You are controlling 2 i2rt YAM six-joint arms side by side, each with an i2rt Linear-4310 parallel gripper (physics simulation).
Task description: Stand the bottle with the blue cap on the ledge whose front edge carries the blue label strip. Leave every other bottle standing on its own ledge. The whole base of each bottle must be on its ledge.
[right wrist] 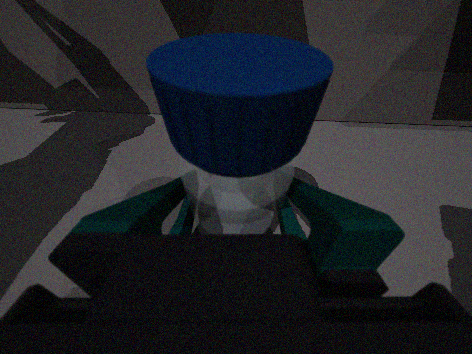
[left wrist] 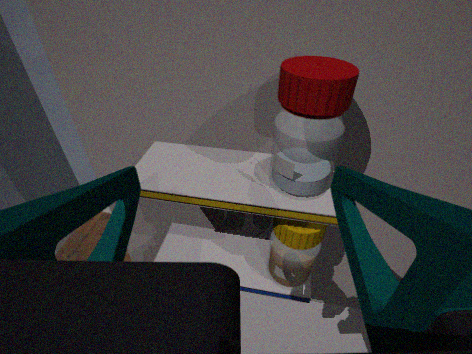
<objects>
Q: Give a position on a wall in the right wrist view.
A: At 397,69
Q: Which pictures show the red-capped bottle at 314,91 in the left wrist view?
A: The left wrist view only.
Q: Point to a wall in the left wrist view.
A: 128,80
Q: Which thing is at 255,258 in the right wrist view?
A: The right gripper.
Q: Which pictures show the left gripper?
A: The left wrist view only.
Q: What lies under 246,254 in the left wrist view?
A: A blue-strip ledge.
</objects>
